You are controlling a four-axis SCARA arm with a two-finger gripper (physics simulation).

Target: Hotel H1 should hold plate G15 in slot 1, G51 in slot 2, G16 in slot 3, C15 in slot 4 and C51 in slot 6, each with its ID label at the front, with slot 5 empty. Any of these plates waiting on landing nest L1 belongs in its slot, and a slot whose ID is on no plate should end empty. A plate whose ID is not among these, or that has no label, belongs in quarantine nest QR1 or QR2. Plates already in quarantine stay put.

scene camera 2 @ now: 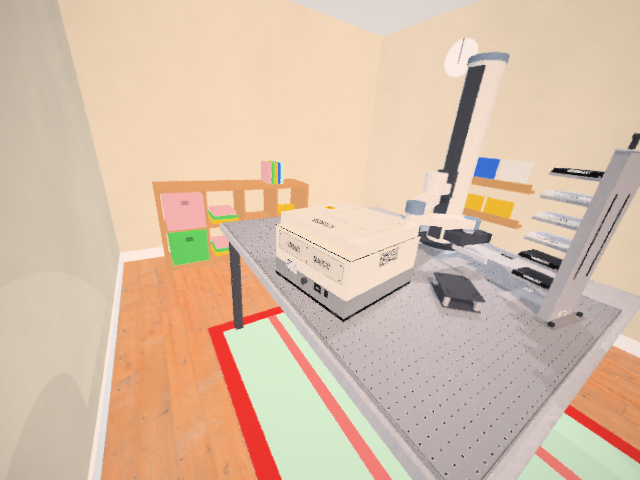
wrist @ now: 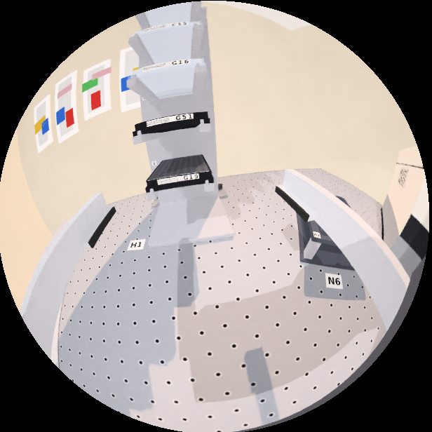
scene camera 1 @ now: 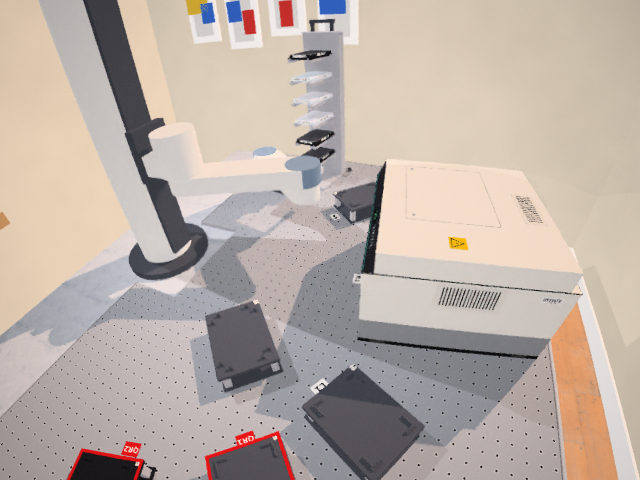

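Note:
Hotel H1 holds plates at all six levels. From the bottom, black G15 is in slot 1, black G51 in slot 2, clear G16 in slot 3 and clear C15 in slot 4. A clear plate is in slot 5 and a black plate in slot 6; their IDs are unreadable. My gripper is open and empty, low in front of the hotel. Nest L1 bears no plate. QR1 looks empty; QR2 shows a black plate, partly cut off.
Nest N6 stands right of the hotel in the wrist view, behind my right finger. The big cream instrument stands beyond it. Another dark nest stands between the arm's column and L1.

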